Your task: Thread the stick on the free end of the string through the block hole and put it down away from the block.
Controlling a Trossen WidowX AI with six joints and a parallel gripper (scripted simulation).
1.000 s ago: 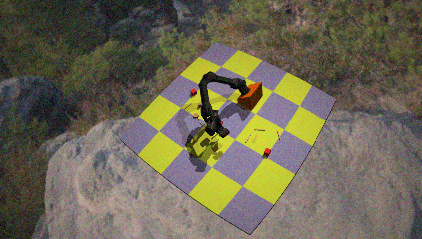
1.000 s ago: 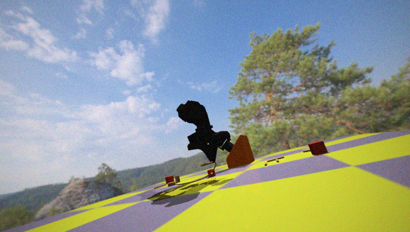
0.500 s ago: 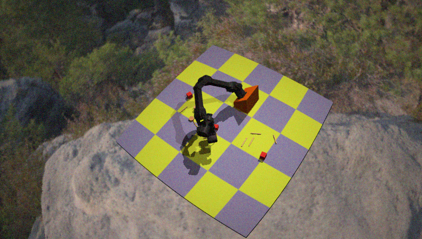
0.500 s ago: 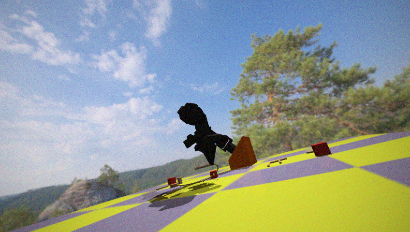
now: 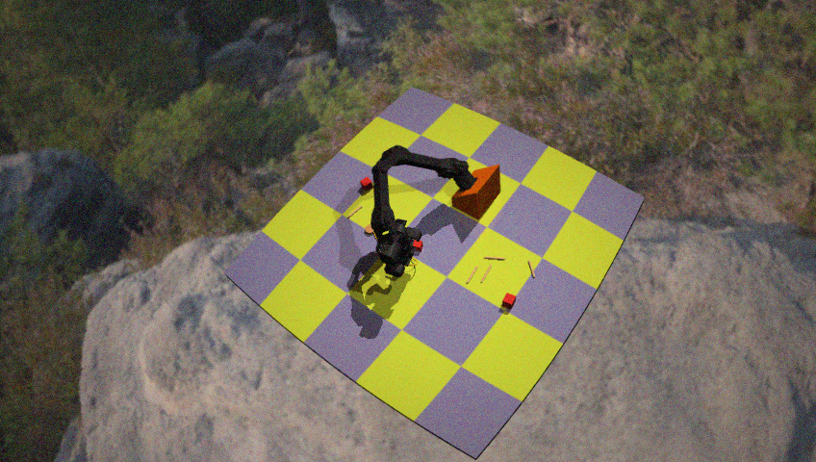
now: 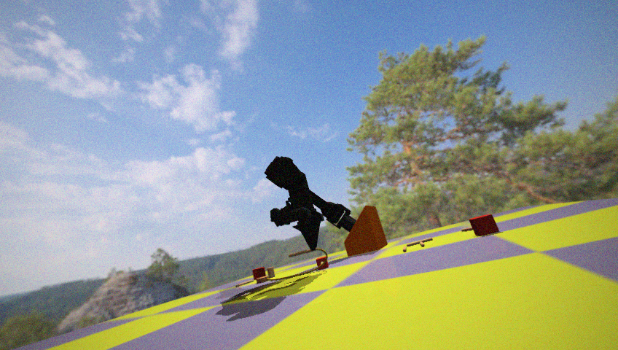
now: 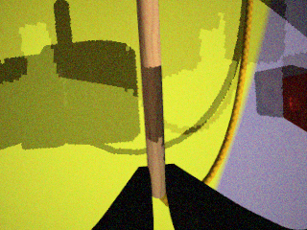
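My gripper tip is 10 mm to the left of the thin wooden stick. From my gripper tip the other things lie so: round button (90 mm behind, 230 mm to the right, 50 mm below); wooden peg (180 mm behind, 260 mm to the right, 40 mm below); red block (110 mm behind, 30 mm to the right, 40 mm below).
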